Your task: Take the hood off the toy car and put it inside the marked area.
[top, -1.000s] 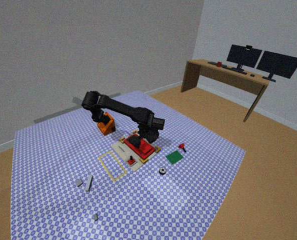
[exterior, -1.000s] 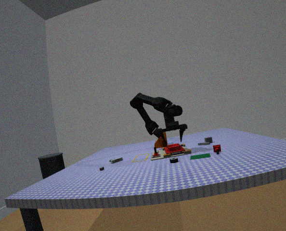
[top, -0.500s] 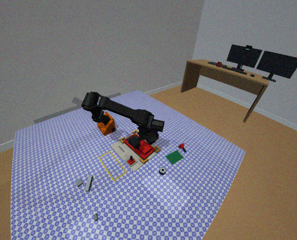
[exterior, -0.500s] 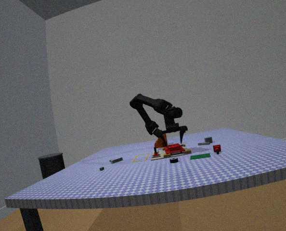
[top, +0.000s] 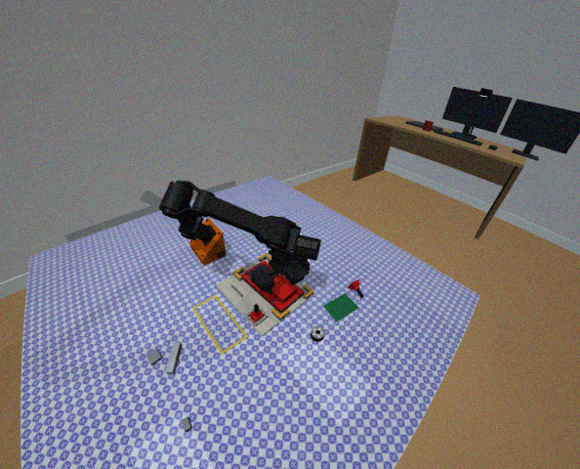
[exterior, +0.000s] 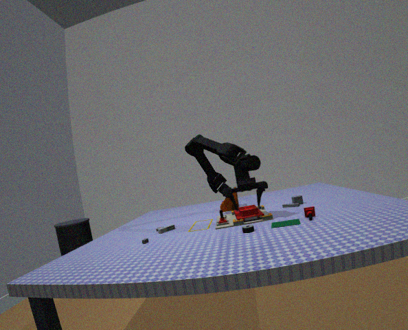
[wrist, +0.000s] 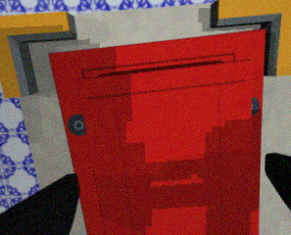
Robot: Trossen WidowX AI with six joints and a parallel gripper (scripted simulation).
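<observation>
My gripper tip is right at the hood. The rest, counted from my gripper tip: black wheel: 190 mm ahead, 40 mm below; green plate: 160 mm ahead, 130 mm to the left, 40 mm below; beige base plate: 40 mm behind, 30 mm below, 20 mm to the right.
</observation>
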